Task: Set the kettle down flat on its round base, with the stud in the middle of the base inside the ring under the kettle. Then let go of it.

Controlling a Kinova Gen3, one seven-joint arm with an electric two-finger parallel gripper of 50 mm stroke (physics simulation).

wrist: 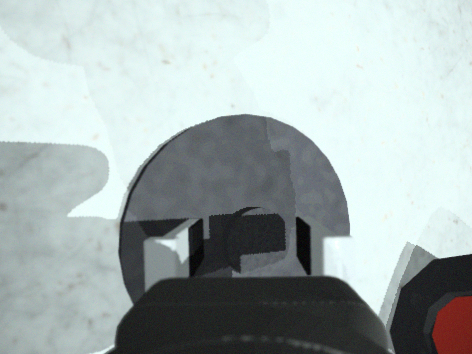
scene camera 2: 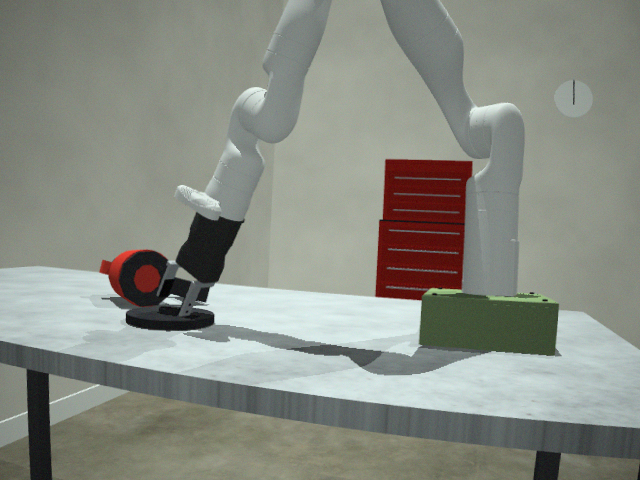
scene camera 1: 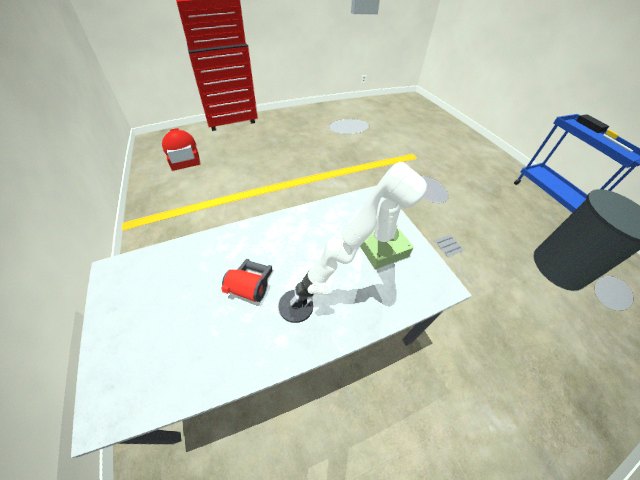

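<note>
The red kettle [scene camera 1: 241,284] [scene camera 2: 119,276] [wrist: 456,327] lies on its side on the table. Its black-rimmed end with a red middle faces scene camera 2; its black handle [scene camera 1: 255,266] points towards the back of the table in scene camera 1. The dark round base [scene camera 1: 295,317] [scene camera 2: 169,323] [wrist: 220,170] lies flat beside the kettle, apart from it. The low stud [wrist: 260,234] at its middle is in shadow. My gripper [scene camera 1: 297,303] [scene camera 2: 174,303] [wrist: 249,237] is open and empty, tilted low over the base, with its fingers on either side of the stud. Whether the fingertips touch the base is unclear.
The arm stands on a green block [scene camera 1: 388,254] [scene camera 2: 488,325] at the right end of the table [scene camera 1: 155,351] [scene camera 2: 310,361]. A red tool cabinet [scene camera 1: 222,67] [scene camera 2: 421,232], a blue cart [scene camera 1: 555,186] and a dark bin [scene camera 1: 584,248] stand away from the table.
</note>
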